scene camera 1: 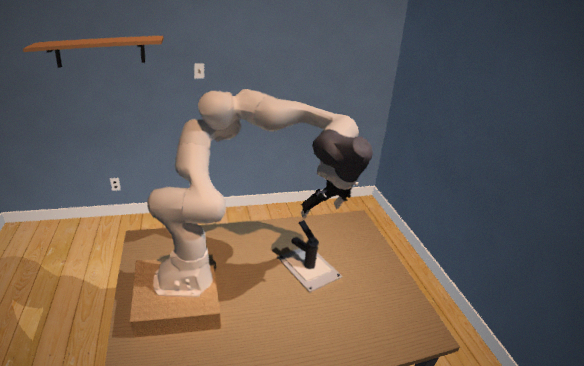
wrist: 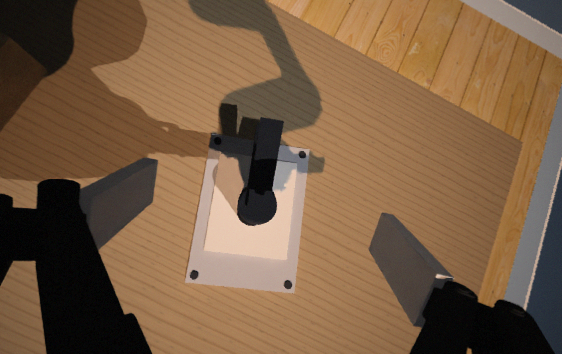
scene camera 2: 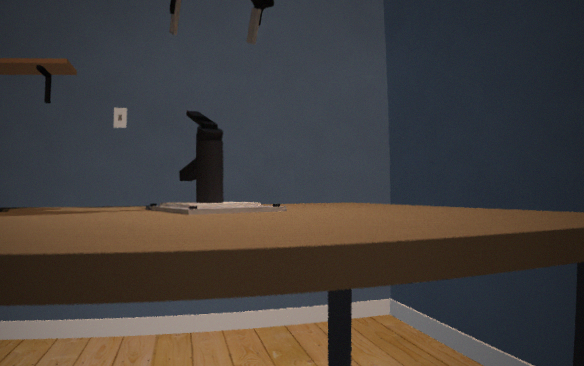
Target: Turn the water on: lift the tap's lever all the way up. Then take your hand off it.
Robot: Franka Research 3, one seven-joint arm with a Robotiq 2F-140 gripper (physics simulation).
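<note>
The black tap (scene camera 1: 310,256) (scene camera 2: 209,167) (wrist: 257,207) stands upright on a pale baseplate (scene camera 1: 324,281) (scene camera 2: 225,210) (wrist: 240,273). Its lever (scene camera 1: 306,230) (scene camera 2: 201,119) (wrist: 270,137) slopes upward from the top of the body, out over the side where the short spout (scene camera 1: 299,244) (scene camera 2: 188,171) sticks out. My gripper (scene camera 1: 322,209) (scene camera 2: 212,38) (wrist: 268,207) is wide open and empty. It hangs above the tap, with a clear gap between its fingertips and the lever in the scene camera 2 view. In the wrist view the fingers stand apart on either side of the tap. The lever hides the spout there.
The tap's baseplate rests on the wooden table (scene camera 1: 380,310) (scene camera 2: 400,225) (wrist: 400,150). The arm's base stands on a brown block (scene camera 1: 175,320) at the table's left. The arm's shadow falls beside the tap. A wall shelf (scene camera 1: 95,43) (scene camera 2: 35,66) hangs at the back left.
</note>
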